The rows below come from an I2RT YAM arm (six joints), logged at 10 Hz.
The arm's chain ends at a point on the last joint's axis. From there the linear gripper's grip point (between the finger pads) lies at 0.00 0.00 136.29 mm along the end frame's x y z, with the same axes.
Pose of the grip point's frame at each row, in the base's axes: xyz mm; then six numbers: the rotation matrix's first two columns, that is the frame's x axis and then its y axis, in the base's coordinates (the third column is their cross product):
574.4 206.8 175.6 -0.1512 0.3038 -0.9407 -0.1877 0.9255 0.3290
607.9 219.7 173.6 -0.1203 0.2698 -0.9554 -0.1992 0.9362 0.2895
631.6 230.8 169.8 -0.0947 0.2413 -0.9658 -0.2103 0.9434 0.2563
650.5 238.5 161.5 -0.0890 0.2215 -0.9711 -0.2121 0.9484 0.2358
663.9 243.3 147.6 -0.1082 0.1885 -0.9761 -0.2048 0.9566 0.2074
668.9 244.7 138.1 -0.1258 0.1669 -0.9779 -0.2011 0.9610 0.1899
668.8 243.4 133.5 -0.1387 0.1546 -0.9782 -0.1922 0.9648 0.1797
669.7 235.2 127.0 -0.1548 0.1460 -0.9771 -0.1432 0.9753 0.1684
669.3 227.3 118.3 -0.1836 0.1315 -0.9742 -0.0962 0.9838 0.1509
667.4 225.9 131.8 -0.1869 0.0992 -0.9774 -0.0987 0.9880 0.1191
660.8 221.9 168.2 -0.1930 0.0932 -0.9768 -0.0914 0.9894 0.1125
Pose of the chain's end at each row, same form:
442.1 176.0 186.9 -0.1512 0.3038 -0.9407 -0.1877 0.9255 0.3290
475.4 189.0 181.6 -0.1203 0.2698 -0.9554 -0.1992 0.9362 0.2895
499.0 199.8 175.1 -0.0947 0.2413 -0.9658 -0.2103 0.9434 0.2563
517.9 207.6 166.6 -0.0890 0.2215 -0.9711 -0.2121 0.9484 0.2358
531.3 213.0 156.4 -0.1082 0.1885 -0.9761 -0.2048 0.9566 0.2074
536.5 214.6 150.0 -0.1258 0.1669 -0.9779 -0.2011 0.9610 0.1899
536.4 214.4 147.7 -0.1387 0.1546 -0.9782 -0.1922 0.9648 0.1797
536.5 212.6 144.7 -0.1548 0.1460 -0.9771 -0.1432 0.9753 0.1684
536.0 210.8 141.2 -0.1836 0.1315 -0.9742 -0.0962 0.9838 0.1509
534.2 209.7 155.6 -0.1869 0.0992 -0.9774 -0.0987 0.9880 0.1191
527.7 206.8 193.1 -0.1930 0.0932 -0.9768 -0.0914 0.9894 0.1125

